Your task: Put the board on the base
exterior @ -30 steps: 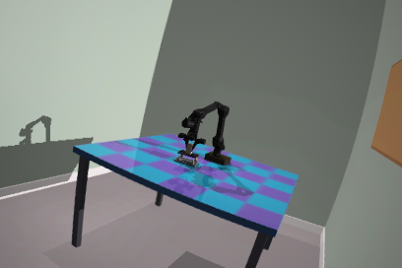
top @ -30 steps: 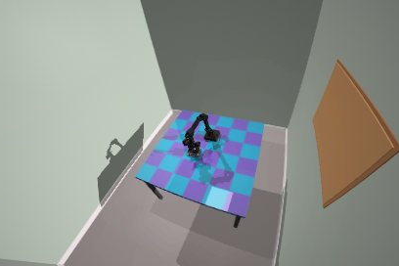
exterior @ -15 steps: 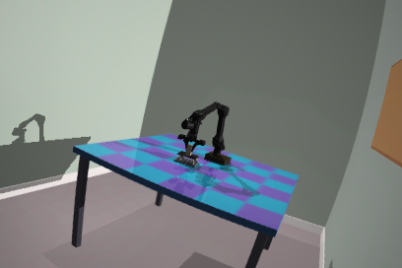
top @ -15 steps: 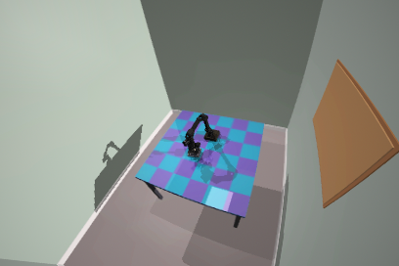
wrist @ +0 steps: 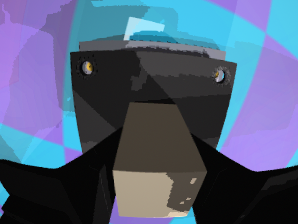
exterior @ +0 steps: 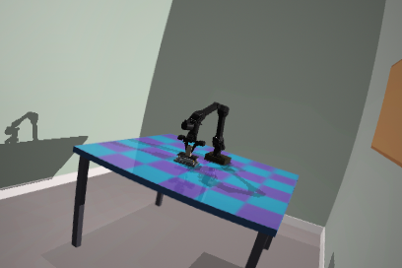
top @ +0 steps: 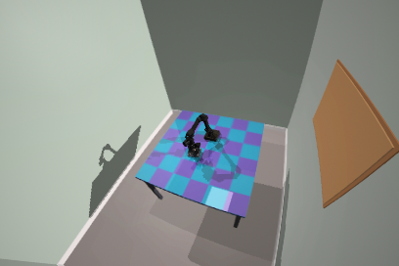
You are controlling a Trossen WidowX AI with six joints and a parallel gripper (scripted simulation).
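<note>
My gripper tip is now 70 mm above the grey base. The rest, counted from my gripper tip: flat black board (10 mm below).
</note>
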